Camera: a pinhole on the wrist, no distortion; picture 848 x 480 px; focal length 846.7 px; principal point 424.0 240.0 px. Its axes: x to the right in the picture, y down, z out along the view. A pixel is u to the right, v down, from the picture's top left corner.
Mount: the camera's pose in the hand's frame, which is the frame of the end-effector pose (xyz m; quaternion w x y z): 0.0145 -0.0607 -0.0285 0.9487 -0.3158 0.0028 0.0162
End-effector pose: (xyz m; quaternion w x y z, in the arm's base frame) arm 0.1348 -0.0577 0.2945 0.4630 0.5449 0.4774 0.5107
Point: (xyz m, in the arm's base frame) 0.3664 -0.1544 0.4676
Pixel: 228.6 371.0
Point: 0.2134 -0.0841 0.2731
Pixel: 116.2 43.3
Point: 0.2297 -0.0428 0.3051
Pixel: 447.1 154.9
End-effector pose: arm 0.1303 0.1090 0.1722 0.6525 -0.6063 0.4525 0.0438
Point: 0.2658 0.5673 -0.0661
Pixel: 413.9 112.4
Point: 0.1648 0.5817 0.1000
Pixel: 112.7 85.1
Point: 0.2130 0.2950 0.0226
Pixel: 536.0 202.9
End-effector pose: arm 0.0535 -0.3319 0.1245 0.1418 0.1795 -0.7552 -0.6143
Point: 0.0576 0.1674 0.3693
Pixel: 69.8 347.3
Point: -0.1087 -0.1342 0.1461
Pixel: 545.5 81.0
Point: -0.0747 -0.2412 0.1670
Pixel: 679.1 282.1
